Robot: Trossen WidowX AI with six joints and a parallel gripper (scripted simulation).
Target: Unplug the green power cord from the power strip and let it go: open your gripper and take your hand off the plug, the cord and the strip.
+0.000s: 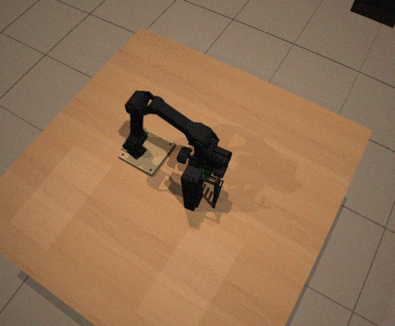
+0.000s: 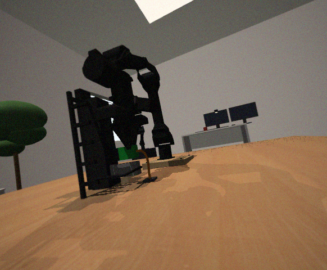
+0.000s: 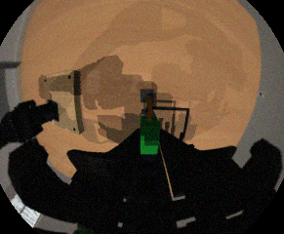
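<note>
Right now my gripper tip is 12 cm to the left of the black upright block, 5 cm below it and 4 cm short of it. Round my gripper tip: green plug: 3 cm to the right, 1 cm ahead.
</note>
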